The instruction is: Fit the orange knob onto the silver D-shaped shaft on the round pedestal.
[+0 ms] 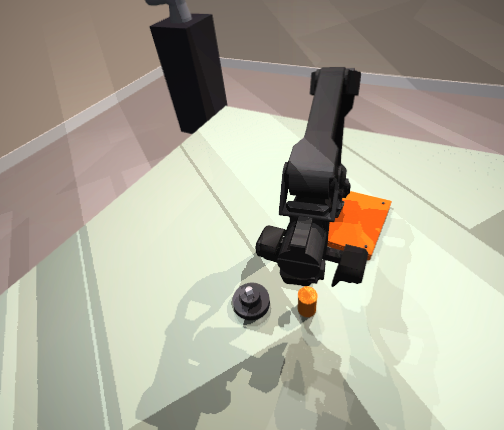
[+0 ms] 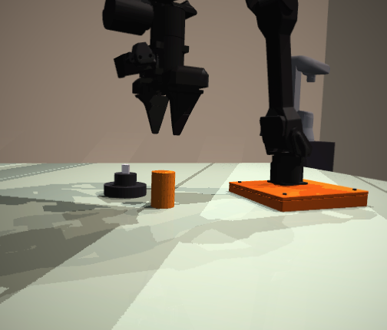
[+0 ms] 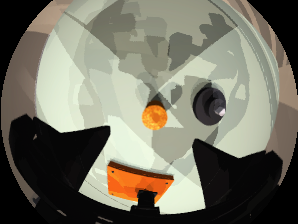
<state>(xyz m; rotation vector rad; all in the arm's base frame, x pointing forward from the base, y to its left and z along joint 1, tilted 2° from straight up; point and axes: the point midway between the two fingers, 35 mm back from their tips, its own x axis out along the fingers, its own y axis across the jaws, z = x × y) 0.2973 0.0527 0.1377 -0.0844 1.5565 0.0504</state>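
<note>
Now: gripper tip 8 cm above the orange knob. Round my gripper tip: round pedestal 12 cm to the right, 9 cm below, 4 cm ahead.
</note>
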